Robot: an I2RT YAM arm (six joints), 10 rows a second.
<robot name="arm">
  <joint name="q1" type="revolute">
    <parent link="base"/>
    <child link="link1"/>
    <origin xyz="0 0 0.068"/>
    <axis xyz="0 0 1"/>
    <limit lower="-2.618" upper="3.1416"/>
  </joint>
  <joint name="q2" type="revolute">
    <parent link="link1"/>
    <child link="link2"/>
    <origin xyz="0.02 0.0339 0.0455" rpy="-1.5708 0 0"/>
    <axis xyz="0 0 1"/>
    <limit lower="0" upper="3.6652"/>
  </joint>
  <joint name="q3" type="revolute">
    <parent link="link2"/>
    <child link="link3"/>
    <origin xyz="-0.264 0 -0.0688" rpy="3.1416 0 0"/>
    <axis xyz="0 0 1"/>
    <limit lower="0" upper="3.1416"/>
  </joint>
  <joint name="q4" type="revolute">
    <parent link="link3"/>
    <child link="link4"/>
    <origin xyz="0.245 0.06 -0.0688"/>
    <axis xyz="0 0 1"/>
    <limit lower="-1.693" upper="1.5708"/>
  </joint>
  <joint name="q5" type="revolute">
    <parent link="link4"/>
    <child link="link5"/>
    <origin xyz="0.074 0.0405 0.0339" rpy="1.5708 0 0"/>
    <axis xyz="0 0 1"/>
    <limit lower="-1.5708" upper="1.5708"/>
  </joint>
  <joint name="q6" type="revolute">
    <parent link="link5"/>
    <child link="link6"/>
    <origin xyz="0.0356 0 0.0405" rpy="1.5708 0 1.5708"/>
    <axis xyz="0 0 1"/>
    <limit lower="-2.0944" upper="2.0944"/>
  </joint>
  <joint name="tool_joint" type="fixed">
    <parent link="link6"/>
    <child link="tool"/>
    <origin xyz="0 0 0" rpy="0 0 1.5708"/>
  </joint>
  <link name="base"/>
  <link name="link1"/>
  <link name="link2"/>
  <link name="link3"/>
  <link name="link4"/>
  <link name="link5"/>
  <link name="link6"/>
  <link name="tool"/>
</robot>
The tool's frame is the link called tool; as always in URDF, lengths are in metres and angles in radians.
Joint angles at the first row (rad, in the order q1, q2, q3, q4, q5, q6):
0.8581 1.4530 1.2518 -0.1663 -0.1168 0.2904
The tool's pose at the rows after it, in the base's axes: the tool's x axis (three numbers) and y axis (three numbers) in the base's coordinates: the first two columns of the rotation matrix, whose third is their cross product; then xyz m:
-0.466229, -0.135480, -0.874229, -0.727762, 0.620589, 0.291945, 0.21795, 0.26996, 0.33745
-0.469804, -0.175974, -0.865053, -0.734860, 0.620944, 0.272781, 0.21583, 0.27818, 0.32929
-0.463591, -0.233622, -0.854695, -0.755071, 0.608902, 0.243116, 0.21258, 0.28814, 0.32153
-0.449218, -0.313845, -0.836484, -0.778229, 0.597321, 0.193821, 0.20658, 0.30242, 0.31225
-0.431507, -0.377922, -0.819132, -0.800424, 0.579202, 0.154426, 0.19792, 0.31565, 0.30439
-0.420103, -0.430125, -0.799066, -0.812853, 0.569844, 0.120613, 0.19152, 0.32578, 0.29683
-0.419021, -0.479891, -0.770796, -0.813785, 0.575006, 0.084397, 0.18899, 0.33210, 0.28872
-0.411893, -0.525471, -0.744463, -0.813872, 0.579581, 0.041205, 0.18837, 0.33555, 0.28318
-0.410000, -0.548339, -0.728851, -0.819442, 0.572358, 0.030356, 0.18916, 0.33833, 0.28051
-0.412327, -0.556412, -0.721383, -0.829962, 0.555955, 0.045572, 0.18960, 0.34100, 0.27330
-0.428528, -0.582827, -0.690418, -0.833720, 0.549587, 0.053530, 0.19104, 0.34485, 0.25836
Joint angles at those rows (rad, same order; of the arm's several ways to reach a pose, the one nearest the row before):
0.8810 1.4721 1.2474 -0.1760 -0.1037 0.2785
0.9019 1.4974 1.2524 -0.1915 -0.0901 0.2635
0.9268 1.5279 1.2666 -0.2170 -0.0845 0.2334
0.9658 1.5714 1.2955 -0.2633 -0.0589 0.1925
1.0075 1.6061 1.3168 -0.2964 -0.0339 0.1639
1.0386 1.6374 1.3357 -0.3281 -0.0076 0.1443
1.0557 1.6678 1.3550 -0.3708 0.0240 0.1286
1.0645 1.6913 1.3745 -0.4141 0.0564 0.1057
1.0661 1.7088 1.3915 -0.4374 0.0558 0.0940
1.0661 1.7230 1.3820 -0.4224 0.0303 0.0920
1.0663 1.7560 1.3745 -0.4244 0.0155 0.0936

